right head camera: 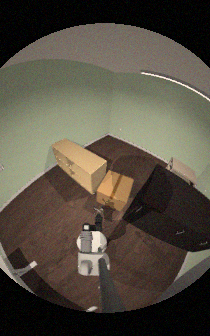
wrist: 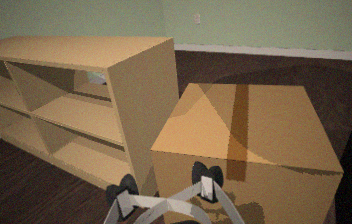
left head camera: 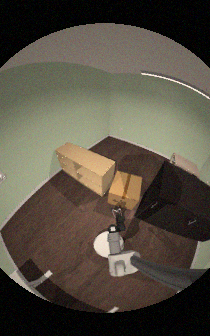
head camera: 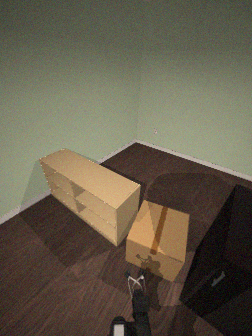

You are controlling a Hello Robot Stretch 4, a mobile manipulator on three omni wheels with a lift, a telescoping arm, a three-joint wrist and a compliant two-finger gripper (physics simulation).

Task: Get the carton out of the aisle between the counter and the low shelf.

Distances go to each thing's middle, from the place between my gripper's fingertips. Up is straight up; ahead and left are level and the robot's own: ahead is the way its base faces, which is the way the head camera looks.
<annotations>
Right now the tan cardboard carton (head camera: 157,241) is 41 cm ahead of my hand, 40 cm below it and 28 cm to the right of it.
</annotations>
